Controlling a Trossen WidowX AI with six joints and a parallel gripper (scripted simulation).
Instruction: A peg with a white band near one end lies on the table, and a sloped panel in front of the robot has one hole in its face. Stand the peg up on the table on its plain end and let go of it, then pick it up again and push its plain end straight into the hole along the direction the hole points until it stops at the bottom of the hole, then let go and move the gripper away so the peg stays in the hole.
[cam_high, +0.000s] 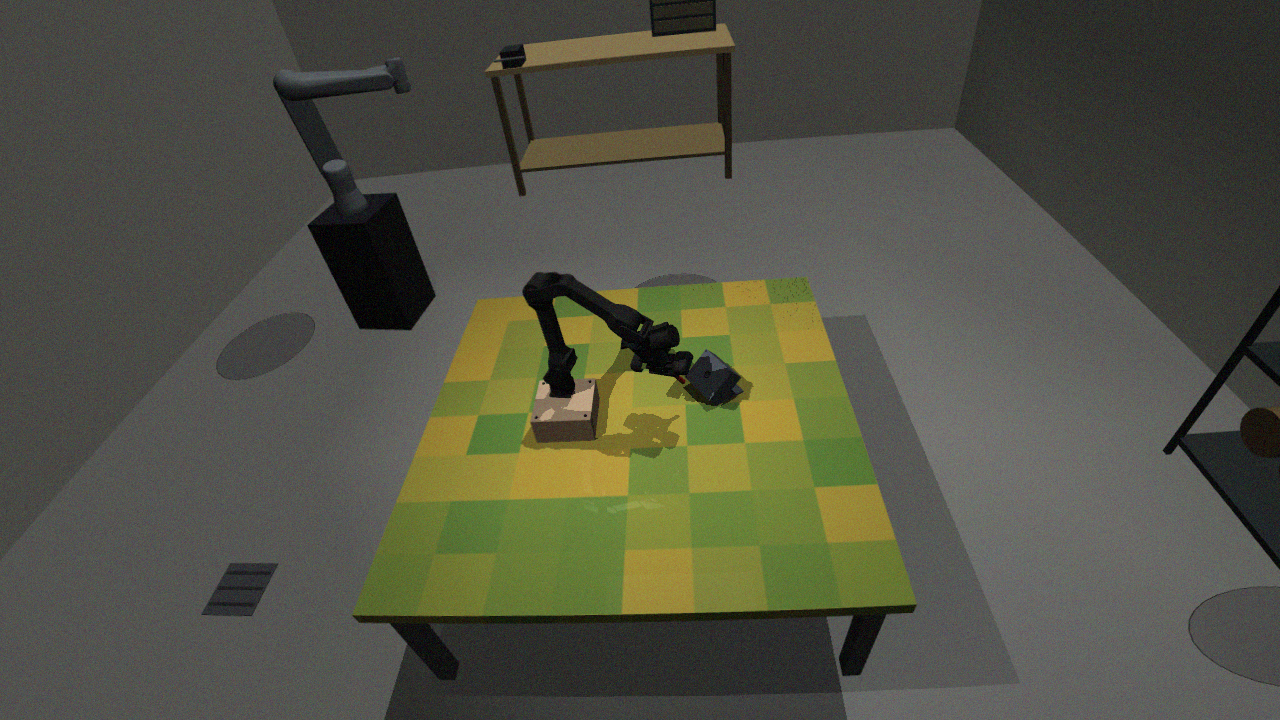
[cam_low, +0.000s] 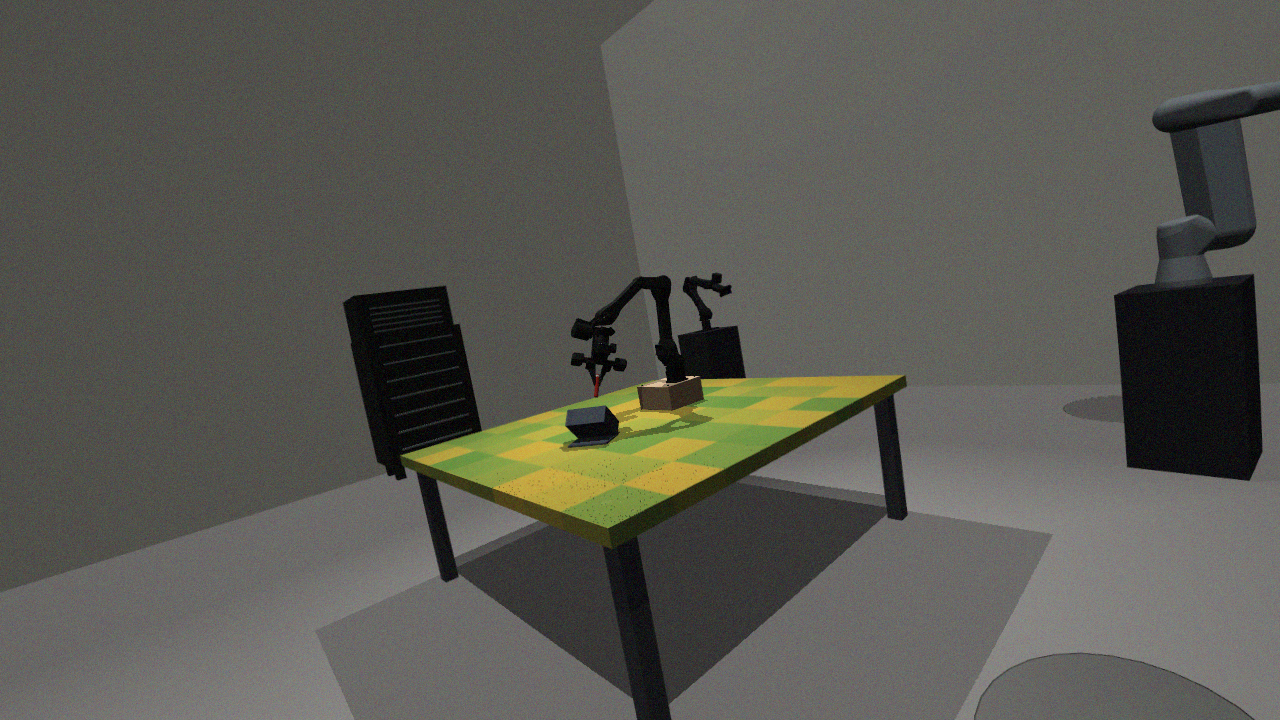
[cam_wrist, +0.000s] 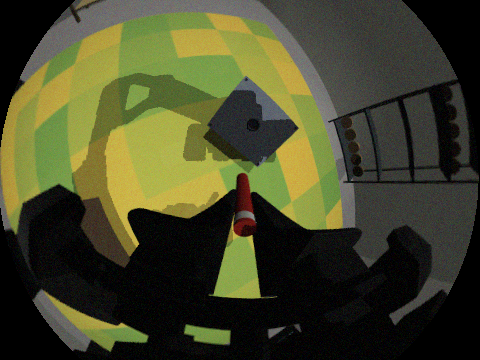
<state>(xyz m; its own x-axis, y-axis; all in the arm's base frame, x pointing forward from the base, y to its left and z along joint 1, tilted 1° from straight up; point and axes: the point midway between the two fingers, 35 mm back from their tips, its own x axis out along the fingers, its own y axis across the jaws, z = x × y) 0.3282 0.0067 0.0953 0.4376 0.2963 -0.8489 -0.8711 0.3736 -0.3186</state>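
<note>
Right now the sloped panel is 9 cm ahead of my gripper tip, 10 cm to the left of it and 10 cm below it. From my gripper tip the other things lie so: red peg 1 cm behind, 1 cm to the right, 1 cm above.
</note>
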